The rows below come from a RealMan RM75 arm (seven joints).
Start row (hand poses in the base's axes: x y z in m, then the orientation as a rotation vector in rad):
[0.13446 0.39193 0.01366 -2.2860 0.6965 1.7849]
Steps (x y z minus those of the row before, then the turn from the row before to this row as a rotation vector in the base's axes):
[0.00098 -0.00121 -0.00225 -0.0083 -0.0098 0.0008]
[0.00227 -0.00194 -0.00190 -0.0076 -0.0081 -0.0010]
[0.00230 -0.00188 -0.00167 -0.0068 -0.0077 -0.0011]
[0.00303 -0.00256 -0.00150 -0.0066 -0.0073 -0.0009]
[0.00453 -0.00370 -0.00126 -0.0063 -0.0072 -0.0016]
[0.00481 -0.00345 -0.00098 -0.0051 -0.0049 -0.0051]
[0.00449 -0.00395 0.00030 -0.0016 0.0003 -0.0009]
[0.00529 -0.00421 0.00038 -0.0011 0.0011 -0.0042]
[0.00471 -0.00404 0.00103 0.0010 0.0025 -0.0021]
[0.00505 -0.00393 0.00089 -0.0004 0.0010 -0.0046]
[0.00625 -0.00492 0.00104 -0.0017 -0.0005 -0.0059]
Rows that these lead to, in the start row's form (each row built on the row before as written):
[0.13544 0.39072 0.01141 -2.2991 0.7028 1.7733]
[0.13771 0.38878 0.00951 -2.3091 0.7104 1.7629]
[0.14001 0.38690 0.00784 -2.3181 0.7174 1.7529]
[0.14304 0.38434 0.00634 -2.3268 0.7240 1.7434]
[0.14757 0.38064 0.00508 -2.3347 0.7310 1.7337]
[0.15238 0.37719 0.00410 -2.3375 0.7408 1.7255]
[0.15687 0.37324 0.00440 -2.3376 0.7434 1.7256]
[0.16216 0.36903 0.00478 -2.3343 0.7491 1.7254]
[0.16687 0.36499 0.00581 -2.3303 0.7507 1.7278]
[0.17192 0.36106 0.00670 -2.3263 0.7560 1.7272]
[0.17817 0.35614 0.00774 -2.3232 0.7638 1.7242]

